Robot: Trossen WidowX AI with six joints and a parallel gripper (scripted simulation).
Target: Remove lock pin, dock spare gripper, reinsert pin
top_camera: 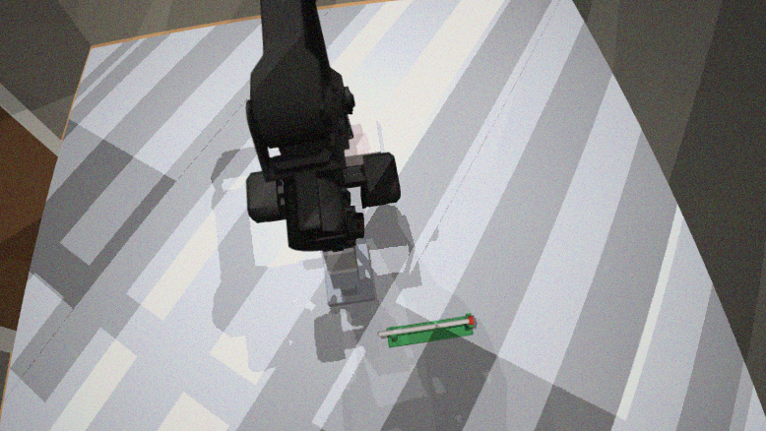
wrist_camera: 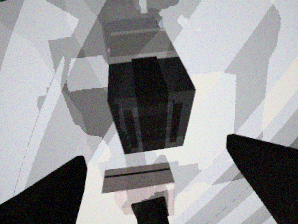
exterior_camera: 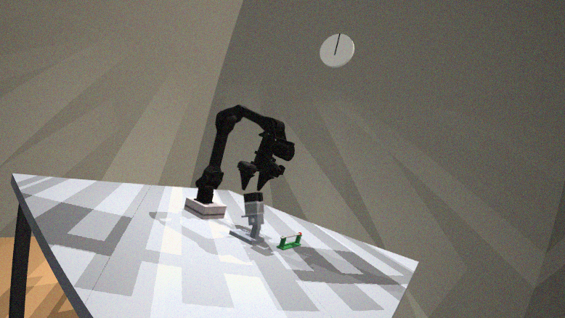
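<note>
Now: the green cradle 170 mm ahead of my gripper tip, 110 mm to the left of it and 160 mm below it. Round my gripper tip: grey mount (40 mm ahead, 130 mm below); spare gripper (30 mm ahead, 60 mm below).
</note>
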